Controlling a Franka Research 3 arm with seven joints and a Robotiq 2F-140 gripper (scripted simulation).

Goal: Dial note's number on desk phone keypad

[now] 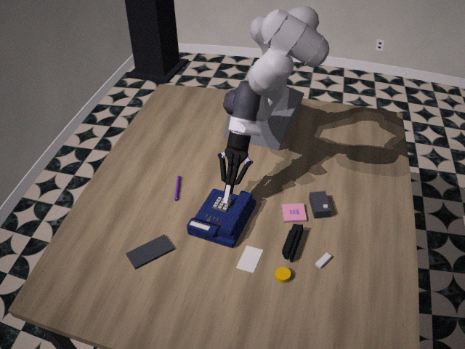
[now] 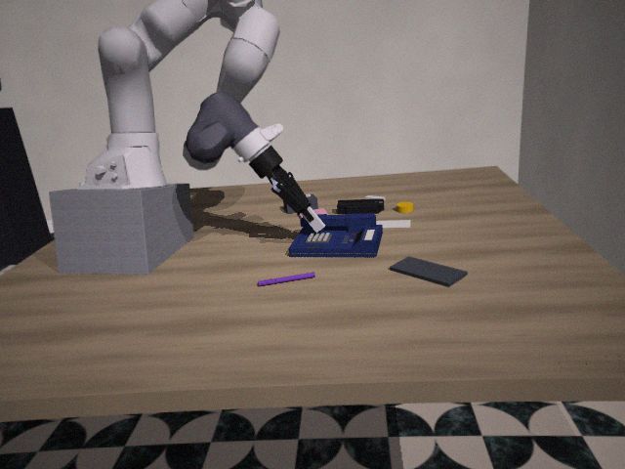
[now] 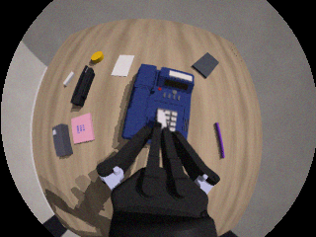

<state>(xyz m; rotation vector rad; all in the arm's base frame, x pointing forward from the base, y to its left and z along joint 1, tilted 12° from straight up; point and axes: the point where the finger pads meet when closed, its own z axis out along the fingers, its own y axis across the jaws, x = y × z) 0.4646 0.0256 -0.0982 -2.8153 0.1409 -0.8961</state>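
The handset lies 60 mm ahead of my hand, 50 mm to the left of it and 30 mm below it. The rest, counted from my hand: purple pen: 220 mm to the right, 70 mm below, 30 mm behind; then black stapler: 260 mm to the left, 100 mm ahead, 60 mm below; then white card: 200 mm ahead, 150 mm to the left, 70 mm below.
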